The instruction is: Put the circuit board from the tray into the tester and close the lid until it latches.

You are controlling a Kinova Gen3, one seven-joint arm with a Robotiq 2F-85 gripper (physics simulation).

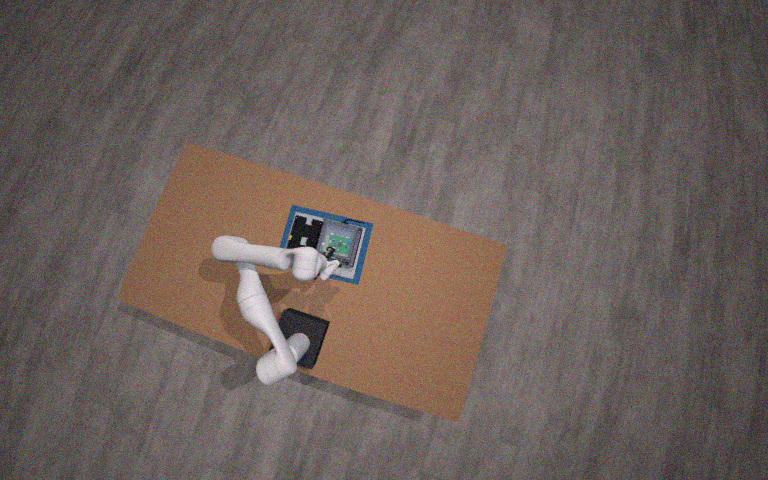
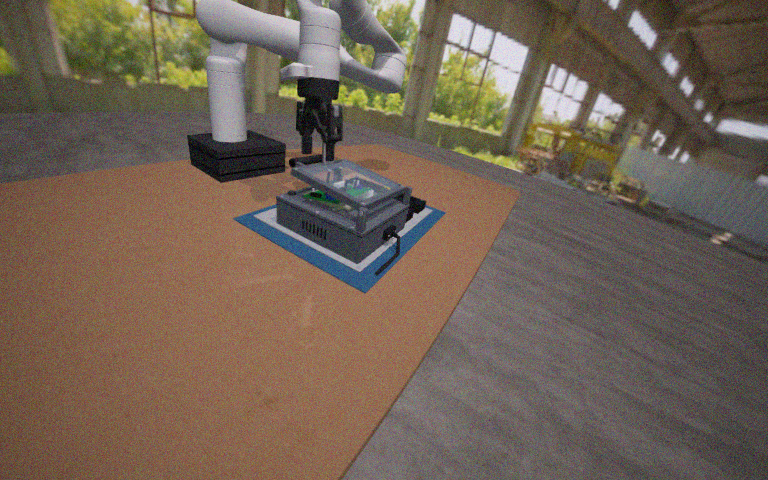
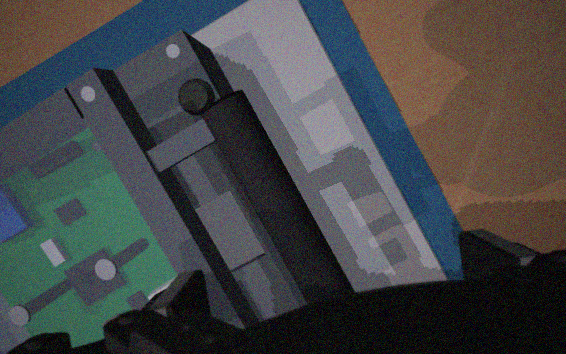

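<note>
The grey tester stands on a blue-edged mat. Its clear lid is tilted and partly open. The green circuit board lies inside the tester under the lid. The black tray beside the tester holds no board. My gripper is open and empty. It hangs just above the lid's dark handle bar at the tester's near-base edge.
The arm's black base block stands on the brown table close to the mat. A black cable runs from the tester's front over the mat. The table edge drops off to a grey floor.
</note>
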